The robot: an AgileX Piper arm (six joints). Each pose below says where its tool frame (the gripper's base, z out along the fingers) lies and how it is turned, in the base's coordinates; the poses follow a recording.
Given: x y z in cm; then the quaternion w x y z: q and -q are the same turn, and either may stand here.
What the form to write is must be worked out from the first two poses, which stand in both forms.
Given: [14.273 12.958 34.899 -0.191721 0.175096 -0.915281 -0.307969]
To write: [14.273 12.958 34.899 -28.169 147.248 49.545]
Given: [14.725 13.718 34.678 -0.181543 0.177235 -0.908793 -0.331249]
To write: [14.725 13.718 34.678 -28.671 147.014 53.586]
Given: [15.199 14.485 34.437 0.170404 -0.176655 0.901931 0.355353]
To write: [15.199 14.485 34.437 -28.752 146.796 57.836]
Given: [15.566 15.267 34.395 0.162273 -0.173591 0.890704 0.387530]
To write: [15.566 15.267 34.395 -28.380 145.621 63.357]
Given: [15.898 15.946 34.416 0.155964 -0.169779 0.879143 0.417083]
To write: [15.898 15.946 34.416 -27.854 144.234 68.428]
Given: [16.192 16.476 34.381 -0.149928 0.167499 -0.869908 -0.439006]
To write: [16.192 16.476 34.381 -27.573 143.200 72.267]
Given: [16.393 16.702 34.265 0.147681 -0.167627 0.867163 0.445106]
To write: [16.393 16.702 34.265 -27.629 142.928 73.363]
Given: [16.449 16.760 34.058 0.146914 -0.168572 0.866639 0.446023]
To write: [16.449 16.760 34.058 -27.796 142.903 73.546]
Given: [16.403 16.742 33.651 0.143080 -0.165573 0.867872 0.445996]
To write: [16.403 16.742 33.651 -27.361 143.414 73.700]
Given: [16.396 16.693 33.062 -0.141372 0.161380 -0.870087 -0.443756]
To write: [16.396 16.693 33.062 -26.693 143.918 73.400]
